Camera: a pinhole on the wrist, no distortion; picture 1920 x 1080 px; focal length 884.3 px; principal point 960.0 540.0 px. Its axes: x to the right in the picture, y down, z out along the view. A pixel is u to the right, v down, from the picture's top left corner.
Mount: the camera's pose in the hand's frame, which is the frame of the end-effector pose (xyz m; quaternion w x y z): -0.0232 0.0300 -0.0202 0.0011 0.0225 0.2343 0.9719
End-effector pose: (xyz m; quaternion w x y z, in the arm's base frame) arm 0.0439 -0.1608 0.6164 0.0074 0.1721 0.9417 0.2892
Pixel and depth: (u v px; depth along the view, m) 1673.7 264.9 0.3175
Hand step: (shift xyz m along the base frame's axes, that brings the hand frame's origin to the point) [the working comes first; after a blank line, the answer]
In the camera's frame: 0.2562 -0.0988 0.3175

0.3611 0.2419 -0.0674
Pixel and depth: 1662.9 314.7 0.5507
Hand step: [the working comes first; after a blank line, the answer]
In the camera's frame: 0.4377 -0.1403 0.5507

0.5910 0.4046 -0.1659
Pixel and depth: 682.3 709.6 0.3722
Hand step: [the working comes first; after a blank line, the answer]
In the camera's frame: -0.1169 0.0714 0.3722

-0.0227 0.3237 -0.1986
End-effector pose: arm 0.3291 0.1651 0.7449 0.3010 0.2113 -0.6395 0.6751
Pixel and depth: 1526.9 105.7 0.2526
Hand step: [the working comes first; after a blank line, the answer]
In the camera's frame: 0.1619 -0.1241 0.2526

-0.0622 -0.1775 -0.2924
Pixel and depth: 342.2 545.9 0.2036
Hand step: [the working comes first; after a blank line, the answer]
In the camera's frame: -0.1422 0.0014 0.2036

-0.1898 -0.1365 0.0120
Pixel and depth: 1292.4 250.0 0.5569
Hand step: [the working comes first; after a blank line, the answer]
In the camera's frame: 0.2093 -0.1826 0.5569

-0.1911 -0.4260 -0.4335
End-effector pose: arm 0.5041 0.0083 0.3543 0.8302 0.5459 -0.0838 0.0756
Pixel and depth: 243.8 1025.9 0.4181
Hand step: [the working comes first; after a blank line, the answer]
In the camera's frame: -0.3386 0.2297 0.4181

0.2995 -0.3899 0.2569
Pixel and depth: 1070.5 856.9 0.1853
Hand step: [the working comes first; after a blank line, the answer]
In the camera's frame: 0.0232 0.0664 0.1853

-0.0586 -0.1411 0.1099
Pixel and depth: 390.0 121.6 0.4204
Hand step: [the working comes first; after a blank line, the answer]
In the camera's frame: -0.2710 -0.1989 0.4204

0.1577 -0.0669 0.5097
